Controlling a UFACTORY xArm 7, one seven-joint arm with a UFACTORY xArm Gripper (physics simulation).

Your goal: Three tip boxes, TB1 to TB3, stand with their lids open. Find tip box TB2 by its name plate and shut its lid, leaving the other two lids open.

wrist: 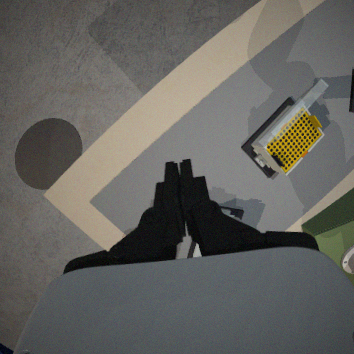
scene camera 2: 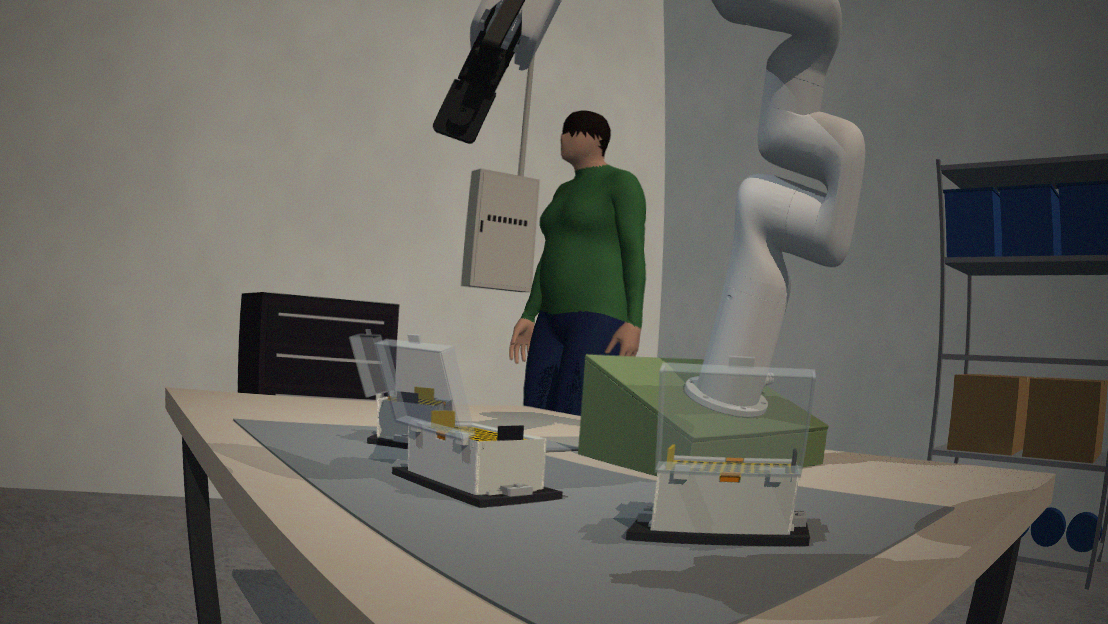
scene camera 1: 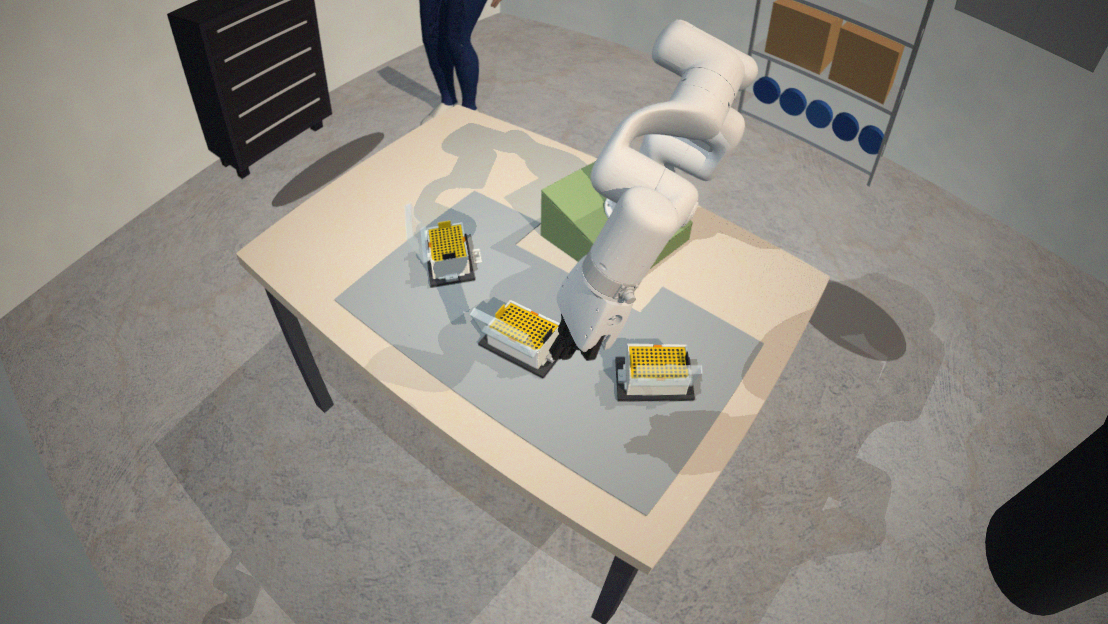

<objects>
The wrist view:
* my gripper: 181,178
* grey mat: 210,134
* tip box: 258,153
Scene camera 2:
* my gripper: 451,136
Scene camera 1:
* my gripper: 559,354
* tip box: 625,392
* tip box: 540,365
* tip box: 457,270
</objects>
